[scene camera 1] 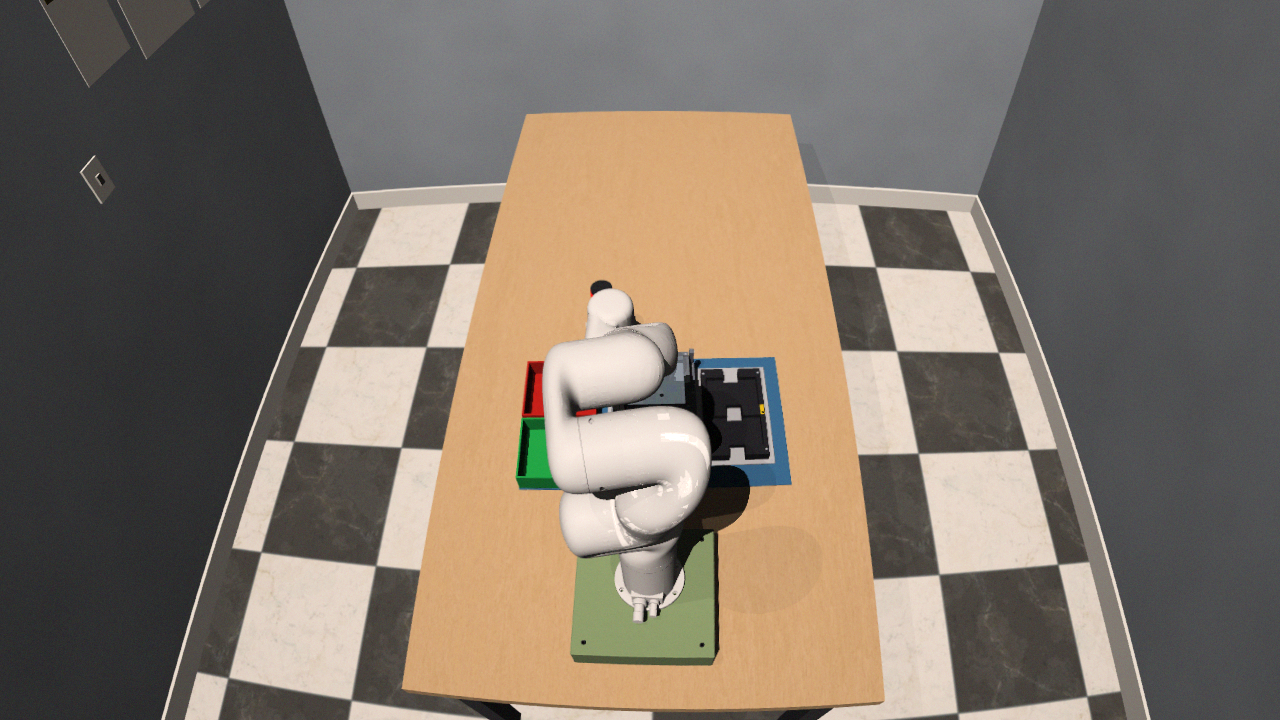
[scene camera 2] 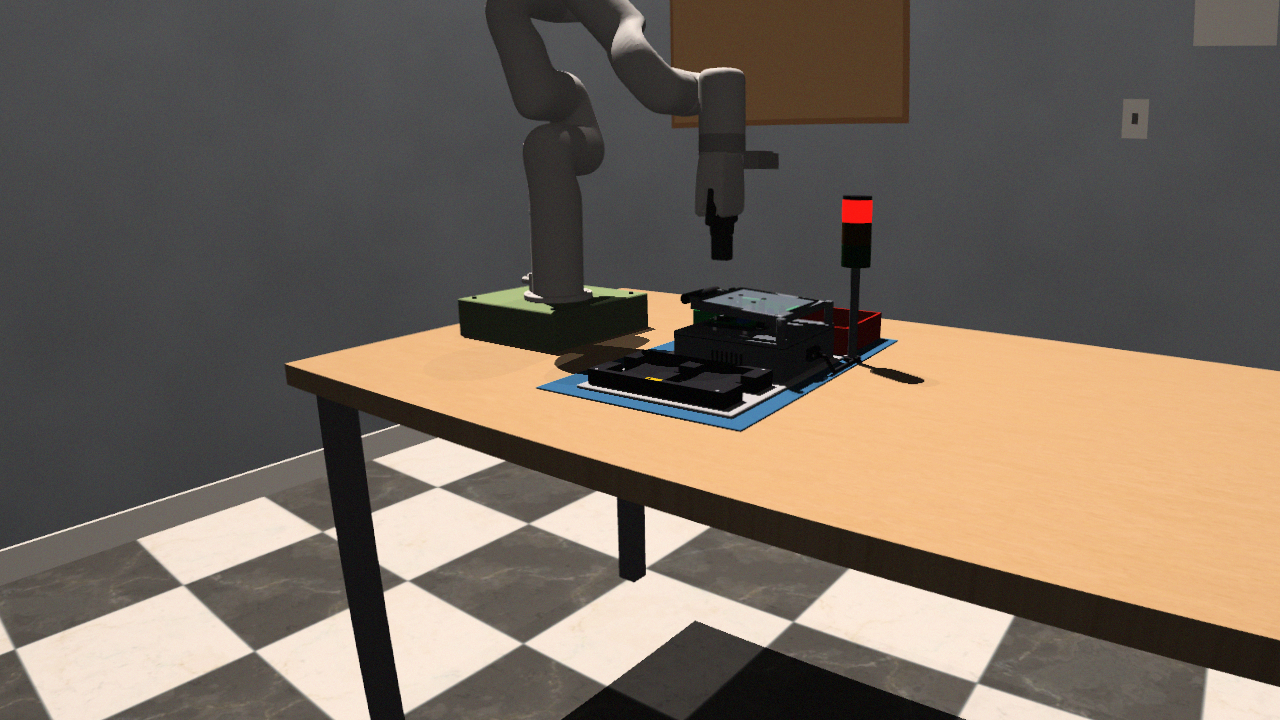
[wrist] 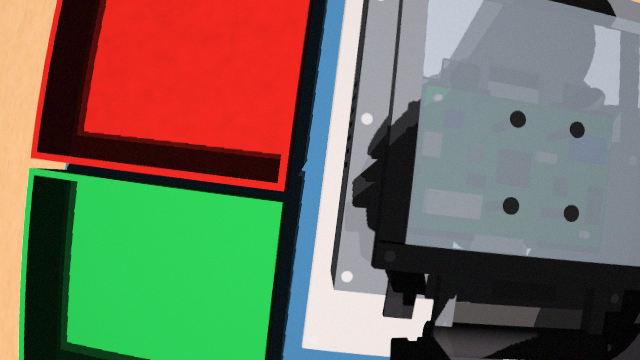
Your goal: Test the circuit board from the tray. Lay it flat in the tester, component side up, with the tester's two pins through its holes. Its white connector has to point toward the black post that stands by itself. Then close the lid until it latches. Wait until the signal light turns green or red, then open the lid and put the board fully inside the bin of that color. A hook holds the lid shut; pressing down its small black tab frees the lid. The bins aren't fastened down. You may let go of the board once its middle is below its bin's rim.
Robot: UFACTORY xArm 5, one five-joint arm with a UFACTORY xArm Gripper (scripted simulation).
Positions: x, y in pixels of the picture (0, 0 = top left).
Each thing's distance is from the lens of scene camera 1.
green bin point(scene camera 1: 532, 471): 148 cm
red bin point(scene camera 1: 533, 399): 158 cm
